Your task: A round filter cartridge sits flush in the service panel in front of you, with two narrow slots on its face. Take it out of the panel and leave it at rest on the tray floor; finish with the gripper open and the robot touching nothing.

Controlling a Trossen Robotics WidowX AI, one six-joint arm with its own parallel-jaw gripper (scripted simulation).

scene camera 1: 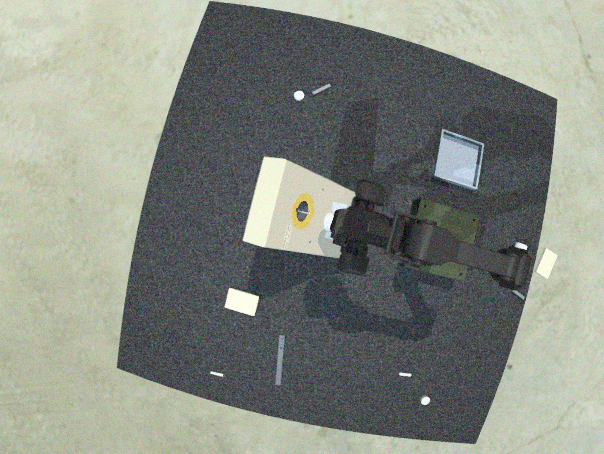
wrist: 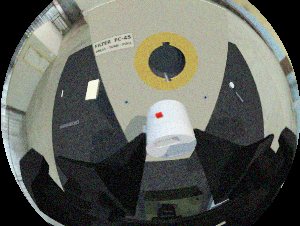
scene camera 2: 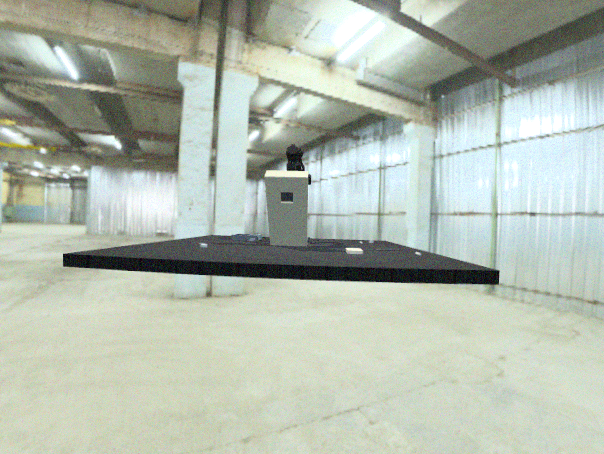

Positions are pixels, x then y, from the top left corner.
Scene:
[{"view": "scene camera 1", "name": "my gripper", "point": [339, 223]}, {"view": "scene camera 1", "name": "cream service panel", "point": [290, 203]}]

